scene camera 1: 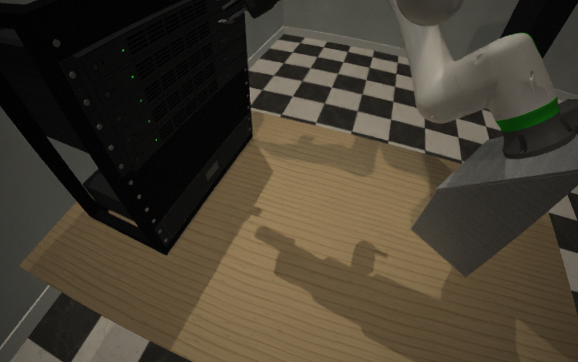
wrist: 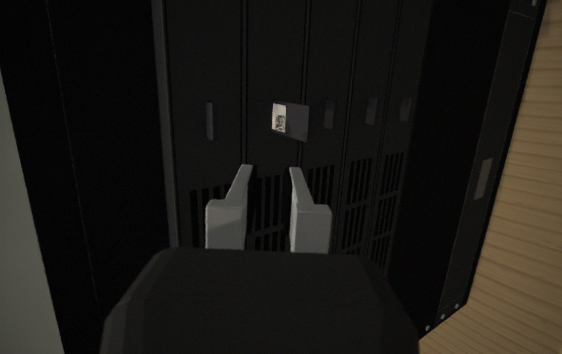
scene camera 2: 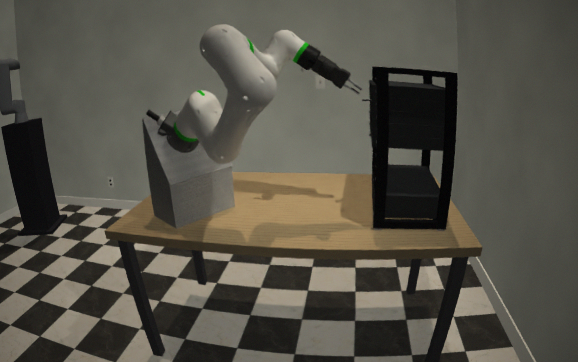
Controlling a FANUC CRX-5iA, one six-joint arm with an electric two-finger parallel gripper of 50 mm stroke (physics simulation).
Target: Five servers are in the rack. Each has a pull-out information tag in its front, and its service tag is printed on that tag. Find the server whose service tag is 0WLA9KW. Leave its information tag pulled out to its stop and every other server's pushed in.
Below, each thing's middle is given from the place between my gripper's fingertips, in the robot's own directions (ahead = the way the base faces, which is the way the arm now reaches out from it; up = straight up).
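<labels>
I see the black rack point(scene camera 1: 163, 108), which is ahead of my hand by 20 cm and below it by 19 cm.
</labels>
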